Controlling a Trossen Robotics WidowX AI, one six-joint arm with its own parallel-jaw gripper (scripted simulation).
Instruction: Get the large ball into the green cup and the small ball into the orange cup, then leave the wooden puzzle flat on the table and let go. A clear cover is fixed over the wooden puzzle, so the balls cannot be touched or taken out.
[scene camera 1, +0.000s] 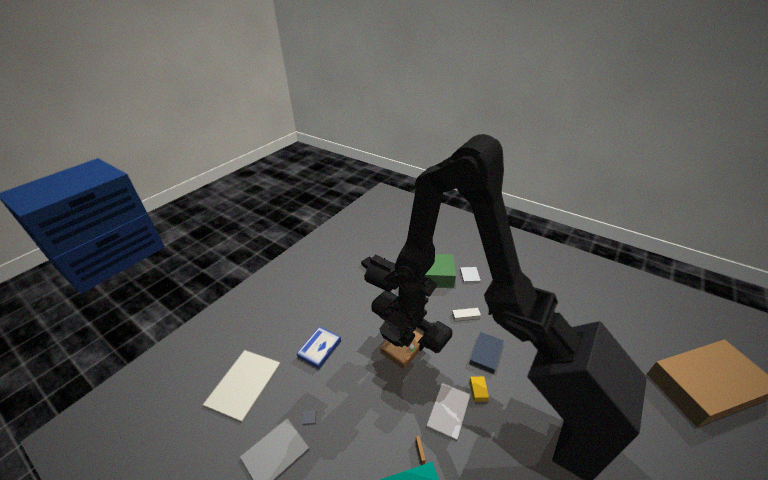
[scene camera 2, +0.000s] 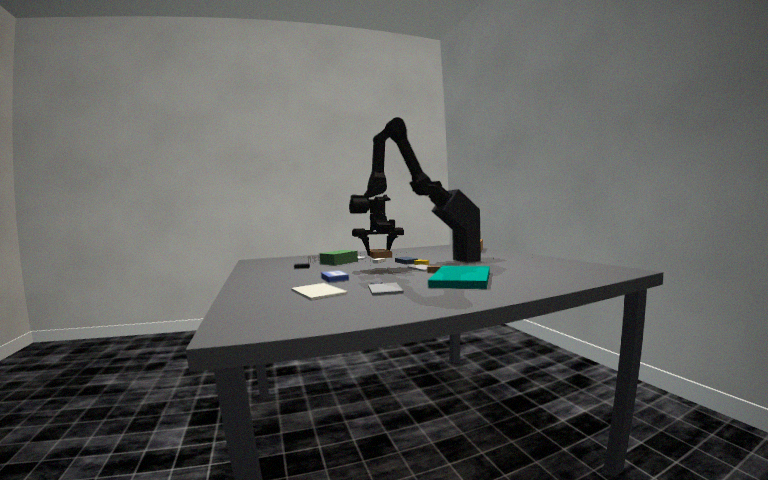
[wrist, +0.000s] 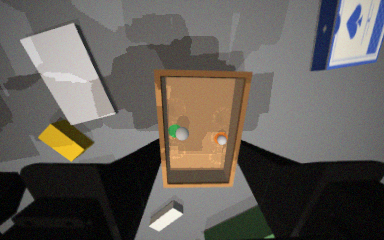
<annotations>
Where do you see a cream sheet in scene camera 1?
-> At 236, 394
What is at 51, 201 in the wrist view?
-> The gripper.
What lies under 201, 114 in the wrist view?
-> A wooden puzzle.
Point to a wooden puzzle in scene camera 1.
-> At 403, 356
</annotations>
